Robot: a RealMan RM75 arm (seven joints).
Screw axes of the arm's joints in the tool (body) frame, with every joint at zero. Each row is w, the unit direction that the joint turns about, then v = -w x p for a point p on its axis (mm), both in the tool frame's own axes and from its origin. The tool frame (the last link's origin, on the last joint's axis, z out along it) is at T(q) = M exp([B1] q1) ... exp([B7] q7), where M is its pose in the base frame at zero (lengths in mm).
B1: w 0 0 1 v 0 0 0
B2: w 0 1 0 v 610 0 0
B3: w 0 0 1 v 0 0 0
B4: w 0 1 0 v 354 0 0
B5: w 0 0 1 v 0 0 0
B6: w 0 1 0 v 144 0 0
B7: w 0 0 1 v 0 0 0
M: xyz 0 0 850.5 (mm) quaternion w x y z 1 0 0 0
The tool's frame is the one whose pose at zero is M.
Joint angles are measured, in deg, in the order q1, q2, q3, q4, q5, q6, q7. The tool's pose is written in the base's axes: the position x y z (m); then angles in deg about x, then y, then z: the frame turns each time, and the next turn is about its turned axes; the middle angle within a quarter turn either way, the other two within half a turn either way. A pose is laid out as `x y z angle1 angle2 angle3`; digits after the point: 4 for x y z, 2 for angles.
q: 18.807, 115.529, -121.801, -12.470, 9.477, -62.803, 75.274
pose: 0.3397 0.2916 -0.0449 -117.66 -12.82 92.17
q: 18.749, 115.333, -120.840, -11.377, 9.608, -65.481, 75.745
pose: 0.3407 0.2905 -0.0377 -116.03 -13.91 93.00
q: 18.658, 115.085, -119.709, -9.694, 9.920, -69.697, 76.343
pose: 0.3413 0.2878 -0.0274 -113.70 -15.75 94.09
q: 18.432, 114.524, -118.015, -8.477, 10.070, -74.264, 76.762
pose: 0.3414 0.2855 -0.0136 -110.68 -18.01 95.06
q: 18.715, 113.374, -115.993, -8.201, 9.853, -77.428, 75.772
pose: 0.3401 0.2891 0.0029 -107.91 -20.14 93.90
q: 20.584, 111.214, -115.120, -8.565, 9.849, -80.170, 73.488
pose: 0.3315 0.3030 0.0234 -106.31 -24.06 89.74
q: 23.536, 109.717, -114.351, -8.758, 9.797, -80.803, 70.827
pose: 0.3187 0.3225 0.0369 -105.77 -27.14 85.17
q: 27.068, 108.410, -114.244, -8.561, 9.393, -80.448, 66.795
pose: 0.3038 0.3434 0.0457 -106.82 -29.73 78.40
